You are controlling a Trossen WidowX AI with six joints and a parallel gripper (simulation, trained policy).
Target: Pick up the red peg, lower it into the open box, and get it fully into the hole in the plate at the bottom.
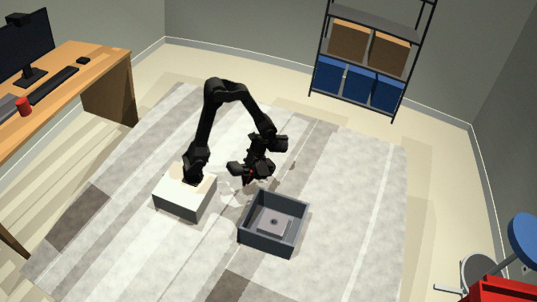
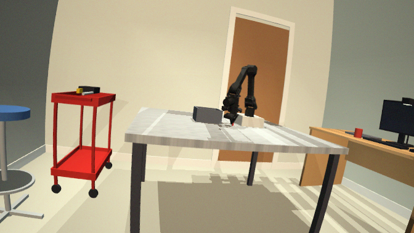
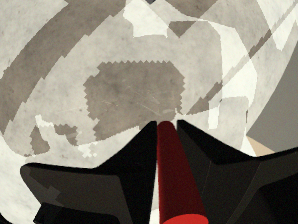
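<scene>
Now: the grey plate 16 cm ahead of my gripper tip, 15 cm to the right of it and 3 cm above it. From my gripper tip the other things lie so: dark box (16 cm ahead, 15 cm to the right, 1 cm above); red peg (1 cm to the left, 3 cm above).
</scene>
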